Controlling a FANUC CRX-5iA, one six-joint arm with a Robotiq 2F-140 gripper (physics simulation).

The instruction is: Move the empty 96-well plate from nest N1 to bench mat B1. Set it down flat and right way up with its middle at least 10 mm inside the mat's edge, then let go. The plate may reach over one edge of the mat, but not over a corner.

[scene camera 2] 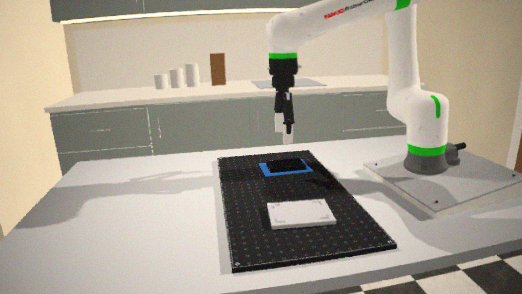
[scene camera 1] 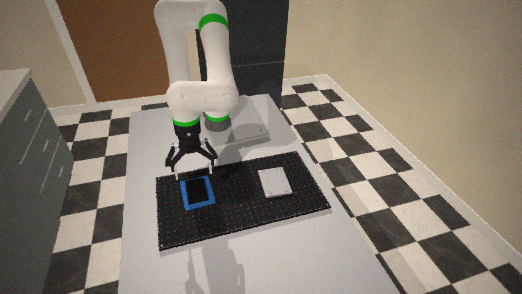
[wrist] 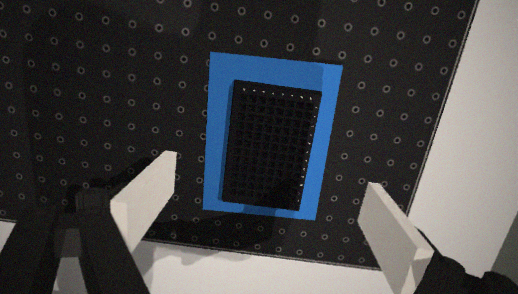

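Where they show: gripper, fingertip midpoint: (scene camera 2: 283, 137) (scene camera 1: 194, 174) (wrist: 269, 187); arm's base, origin of the base link: (scene camera 2: 425, 165) (scene camera 1: 217, 122).
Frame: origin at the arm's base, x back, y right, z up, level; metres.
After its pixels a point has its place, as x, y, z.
The black 96-well plate (scene camera 1: 198, 190) @[-0.440, 0.215, -0.013] (scene camera 2: 285, 165) @[-0.437, 0.205, -0.013] (wrist: 272, 145) @[-0.433, 0.227, -0.022] lies flat, wells up, on the blue bench mat (scene camera 1: 200, 205) @[-0.512, 0.225, -0.026] (scene camera 2: 264, 169) @[-0.509, 0.224, -0.026] (wrist: 270, 67) @[-0.511, 0.220, -0.026]. In the wrist view its outline is inside the mat's outline, with blue showing on all four sides and a narrower strip at the lower side. The white nest (scene camera 1: 275, 182) @[-0.517, -0.118, -0.016] (scene camera 2: 301, 214) @[-0.508, -0.135, -0.016] on the same board holds no plate. My gripper (scene camera 1: 194, 173) @[-0.437, 0.221, 0.086] (scene camera 2: 283, 135) @[-0.437, 0.221, 0.086] (wrist: 269, 187) @[-0.437, 0.221, 0.086] is open and empty. It hangs above the plate, apart from it, with the pale fingertips wide to either side in the wrist view.
The black perforated board (scene camera 1: 235, 210) @[-0.589, 0.098, -0.028] (scene camera 2: 245, 235) @[-0.663, -0.169, -0.028] (wrist: 100, 90) @[-0.480, 0.051, -0.028] carries the mat and the nest. It lies on the light table (scene camera 1: 310, 260) @[-0.890, -0.085, -0.041] (scene camera 2: 150, 235) @[-0.893, -0.084, -0.041]. The arm's base plate (scene camera 1: 255, 131) @[-0.132, -0.175, -0.013] (scene camera 2: 440, 192) @[-0.088, -0.171, -0.009] is on the table beyond the board. Drawers and a counter stand along the wall.
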